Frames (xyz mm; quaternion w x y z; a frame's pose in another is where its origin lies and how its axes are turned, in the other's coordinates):
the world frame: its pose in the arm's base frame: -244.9 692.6 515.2 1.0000 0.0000 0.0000 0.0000
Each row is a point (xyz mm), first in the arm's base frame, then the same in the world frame.
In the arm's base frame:
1: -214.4 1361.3 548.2
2: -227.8 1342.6 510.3
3: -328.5 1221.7 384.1
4: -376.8 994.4 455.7
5: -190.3 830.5 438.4
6: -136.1 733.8 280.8
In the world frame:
1: 30.5 668.7 33.0
2: 17.1 650.0 -4.9
3: -83.6 529.1 -131.1
4: -131.9 301.8 -59.5
5: 54.6 137.9 -76.8
6: 108.8 41.2 -234.4

